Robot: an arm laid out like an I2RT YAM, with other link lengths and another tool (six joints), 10 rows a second.
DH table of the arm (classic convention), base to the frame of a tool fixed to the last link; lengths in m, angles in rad. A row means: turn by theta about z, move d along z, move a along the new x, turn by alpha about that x. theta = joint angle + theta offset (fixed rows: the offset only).
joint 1: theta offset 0; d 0.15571; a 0.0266; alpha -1.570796
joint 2: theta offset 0; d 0; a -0.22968; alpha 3.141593
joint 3: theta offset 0.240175; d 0; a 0.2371; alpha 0
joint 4: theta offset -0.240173; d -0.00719; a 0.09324; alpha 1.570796
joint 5: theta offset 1.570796; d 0; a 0; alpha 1.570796
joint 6: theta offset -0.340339; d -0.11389; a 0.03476; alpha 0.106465
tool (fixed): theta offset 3.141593; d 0.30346; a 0; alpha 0
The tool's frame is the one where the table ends.
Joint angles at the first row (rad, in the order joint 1, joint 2, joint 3, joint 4, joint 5, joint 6):
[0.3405 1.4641 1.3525 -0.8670 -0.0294 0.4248]
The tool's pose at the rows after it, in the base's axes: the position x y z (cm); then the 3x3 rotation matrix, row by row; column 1 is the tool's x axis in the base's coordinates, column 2 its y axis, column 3 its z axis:
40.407, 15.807, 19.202; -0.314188, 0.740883, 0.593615; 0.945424, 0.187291, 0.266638; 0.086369, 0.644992, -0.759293
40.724, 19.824, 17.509; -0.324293, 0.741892, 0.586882; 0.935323, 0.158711, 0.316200; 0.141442, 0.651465, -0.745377
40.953, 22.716, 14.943; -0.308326, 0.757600, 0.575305; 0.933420, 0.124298, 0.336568; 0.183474, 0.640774, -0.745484
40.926, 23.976, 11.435; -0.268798, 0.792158, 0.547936; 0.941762, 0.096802, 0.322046; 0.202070, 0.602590, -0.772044
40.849, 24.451, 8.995; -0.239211, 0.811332, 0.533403; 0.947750, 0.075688, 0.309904; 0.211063, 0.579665, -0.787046
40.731, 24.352, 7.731; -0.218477, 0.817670, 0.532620; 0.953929, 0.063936, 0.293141; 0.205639, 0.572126, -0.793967
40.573, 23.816, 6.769; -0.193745, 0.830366, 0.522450; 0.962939, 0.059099, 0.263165; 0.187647, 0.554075, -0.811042
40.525, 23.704, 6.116; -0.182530, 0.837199, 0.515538; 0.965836, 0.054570, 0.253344; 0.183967, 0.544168, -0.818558
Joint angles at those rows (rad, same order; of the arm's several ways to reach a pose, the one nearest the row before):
[0.4468 1.5220 1.3803 -0.8259 -0.0001 0.4930]
[0.5274 1.5906 1.3678 -0.7220 -0.0031 0.5799]
[0.5847 1.6715 1.3514 -0.6231 0.0032 0.6625]
[0.6131 1.7605 1.3388 -0.5607 0.0116 0.7302]
[0.6257 1.8154 1.3200 -0.5099 0.0169 0.7716]
[0.6320 1.8374 1.3002 -0.4801 0.0318 0.7932]
[0.6318 1.8598 1.3053 -0.4934 0.0486 0.8082]
[0.6320 1.8765 1.3070 -0.4916 0.0517 0.8175]

